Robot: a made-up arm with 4 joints. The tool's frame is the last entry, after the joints.
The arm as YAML. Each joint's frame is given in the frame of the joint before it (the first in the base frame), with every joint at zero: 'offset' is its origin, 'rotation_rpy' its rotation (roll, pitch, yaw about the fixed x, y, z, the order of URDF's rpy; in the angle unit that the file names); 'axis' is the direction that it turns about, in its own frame. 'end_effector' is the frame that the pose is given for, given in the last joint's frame.
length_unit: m
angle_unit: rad
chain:
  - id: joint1
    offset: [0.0, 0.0, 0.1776]
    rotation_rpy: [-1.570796, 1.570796, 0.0]
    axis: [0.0, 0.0, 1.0]
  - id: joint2
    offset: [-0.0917, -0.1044, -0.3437]
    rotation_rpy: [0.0, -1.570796, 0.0]
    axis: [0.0, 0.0, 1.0]
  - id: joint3
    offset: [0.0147, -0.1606, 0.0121]
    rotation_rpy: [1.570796, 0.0, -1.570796]
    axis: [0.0, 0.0, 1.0]
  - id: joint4
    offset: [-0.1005, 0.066, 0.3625]
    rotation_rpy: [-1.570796, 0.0, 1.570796]
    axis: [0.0, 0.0, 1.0]
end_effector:
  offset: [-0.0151, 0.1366, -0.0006]
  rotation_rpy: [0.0, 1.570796, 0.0]
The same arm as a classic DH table. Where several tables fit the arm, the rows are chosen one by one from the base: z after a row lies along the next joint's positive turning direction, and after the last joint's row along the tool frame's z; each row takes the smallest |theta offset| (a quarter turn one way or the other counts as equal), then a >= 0, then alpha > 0; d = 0 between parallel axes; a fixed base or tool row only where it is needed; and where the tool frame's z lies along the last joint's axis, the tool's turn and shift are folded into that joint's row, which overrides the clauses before.
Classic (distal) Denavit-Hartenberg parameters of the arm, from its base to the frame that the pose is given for. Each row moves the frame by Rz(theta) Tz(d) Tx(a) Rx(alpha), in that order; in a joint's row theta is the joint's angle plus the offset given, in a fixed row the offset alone. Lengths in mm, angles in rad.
base (fixed): d 177.6; theta offset 0; a 0; alpha -1.5708
joint1: d -343.7; theta offset 0; a 104.4; alpha 1.5708
joint2: d 103.8; theta offset 0; a 160.6; alpha 1.5708
joint3: d 347.8; theta offset 1.5708; a 66; alpha -1.5708
joint4: d 99.9; theta offset 1.5708; a 136.6; alpha 1.5708
tool (fixed): d -15.1; theta offset -1.5708; a 0; alpha 0

